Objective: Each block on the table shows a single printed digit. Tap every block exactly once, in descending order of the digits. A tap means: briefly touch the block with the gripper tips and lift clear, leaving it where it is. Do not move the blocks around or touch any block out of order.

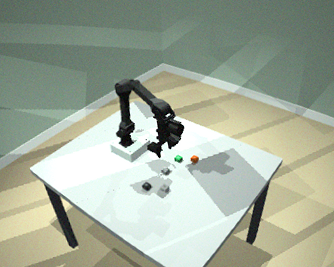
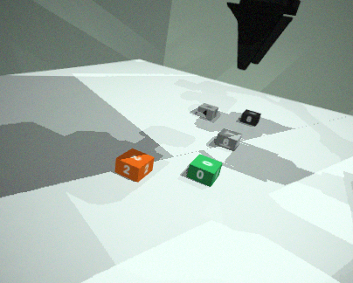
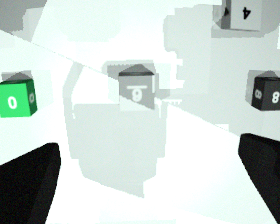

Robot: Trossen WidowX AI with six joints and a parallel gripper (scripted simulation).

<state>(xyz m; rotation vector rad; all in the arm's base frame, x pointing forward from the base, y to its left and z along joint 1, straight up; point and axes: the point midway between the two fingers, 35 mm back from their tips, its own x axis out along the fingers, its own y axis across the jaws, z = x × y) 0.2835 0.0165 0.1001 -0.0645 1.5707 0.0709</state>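
The black block marked 8 lies 1 cm ahead of my gripper tip, 14 cm to the right of it and 12 cm below it. From my gripper tip the other things lie so: grey block: 12 cm below; white block: 8 cm ahead, 9 cm to the right, 12 cm below; green block marked 0: 1 cm behind, 11 cm to the left, 12 cm below.
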